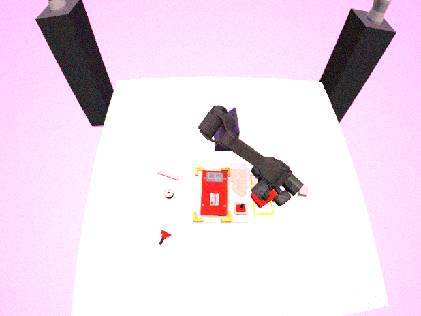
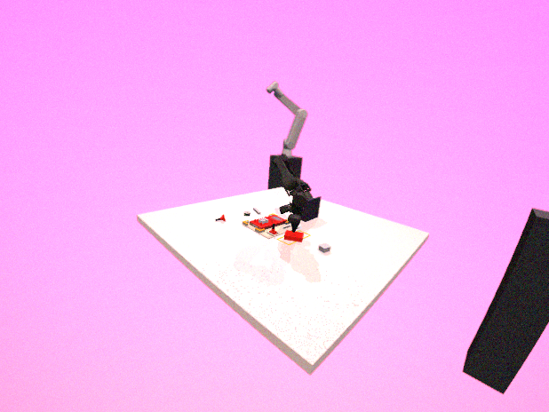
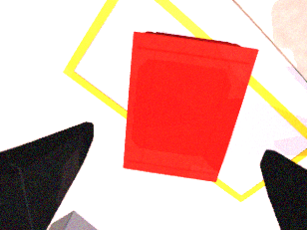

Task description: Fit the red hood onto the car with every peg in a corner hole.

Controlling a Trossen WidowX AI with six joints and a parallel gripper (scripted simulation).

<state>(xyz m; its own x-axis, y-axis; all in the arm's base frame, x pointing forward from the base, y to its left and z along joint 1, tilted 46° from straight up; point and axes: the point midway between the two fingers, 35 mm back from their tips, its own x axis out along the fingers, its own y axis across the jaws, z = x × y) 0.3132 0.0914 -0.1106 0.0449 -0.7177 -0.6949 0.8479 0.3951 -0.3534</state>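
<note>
Right now the red hood is 40 mm below my gripper tip. The rest, counted from my gripper tip: grey ring (10 mm behind, 410 mm to the right, 50 mm below); pale rod (100 mm behind, 420 mm to the right, 50 mm below).
</note>
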